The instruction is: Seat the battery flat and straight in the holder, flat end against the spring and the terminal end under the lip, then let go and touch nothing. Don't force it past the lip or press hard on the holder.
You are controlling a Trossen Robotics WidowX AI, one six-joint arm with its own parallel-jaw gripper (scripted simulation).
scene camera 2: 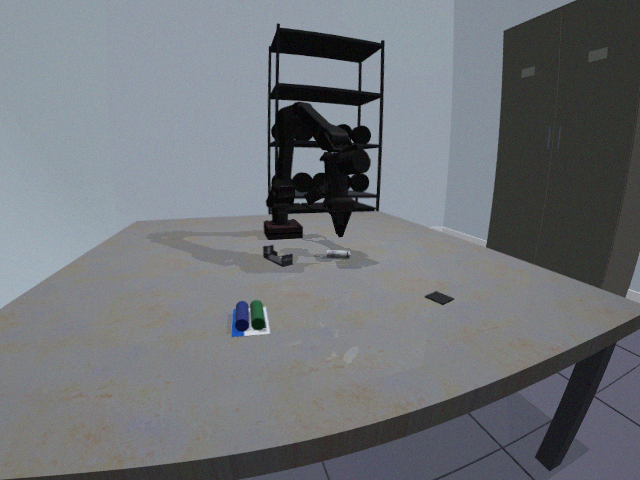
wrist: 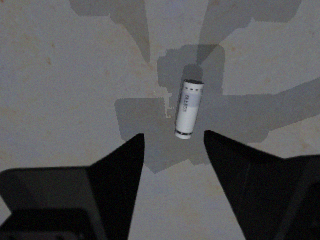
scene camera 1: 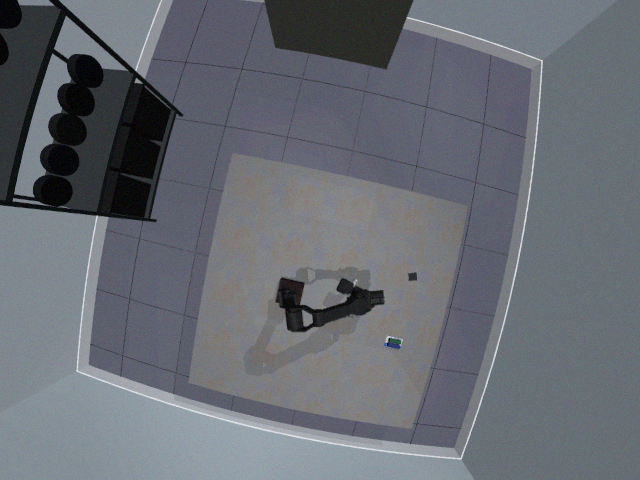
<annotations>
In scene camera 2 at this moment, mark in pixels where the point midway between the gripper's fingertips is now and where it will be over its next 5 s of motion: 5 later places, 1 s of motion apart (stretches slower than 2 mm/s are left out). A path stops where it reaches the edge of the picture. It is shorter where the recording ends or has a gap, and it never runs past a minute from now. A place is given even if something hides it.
The gripper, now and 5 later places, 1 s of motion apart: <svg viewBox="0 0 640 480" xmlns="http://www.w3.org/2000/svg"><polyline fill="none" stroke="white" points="339,235 339,249 338,241 310,237 278,232 273,245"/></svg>
</annotations>
